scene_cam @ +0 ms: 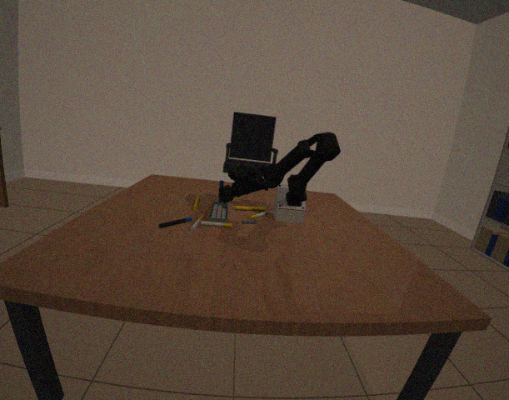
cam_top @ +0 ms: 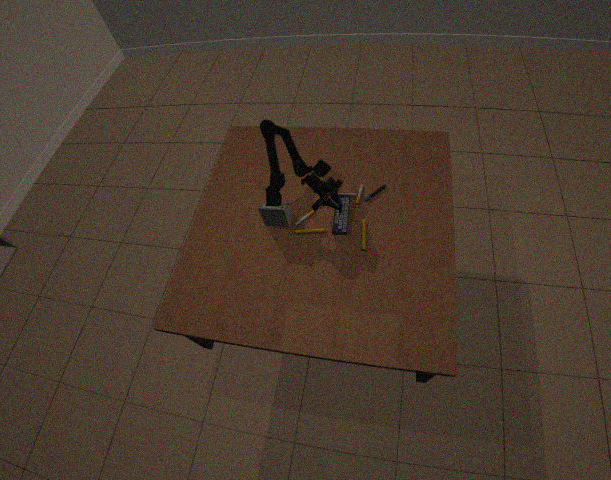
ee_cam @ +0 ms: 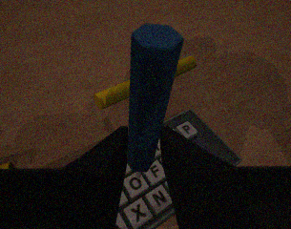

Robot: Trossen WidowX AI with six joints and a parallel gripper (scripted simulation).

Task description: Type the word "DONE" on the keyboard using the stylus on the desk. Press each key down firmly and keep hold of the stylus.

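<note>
My gripper tip is now 50 mm above the thin grey tip. Round my gripper tip: blue stylus: 20 mm below.
</note>
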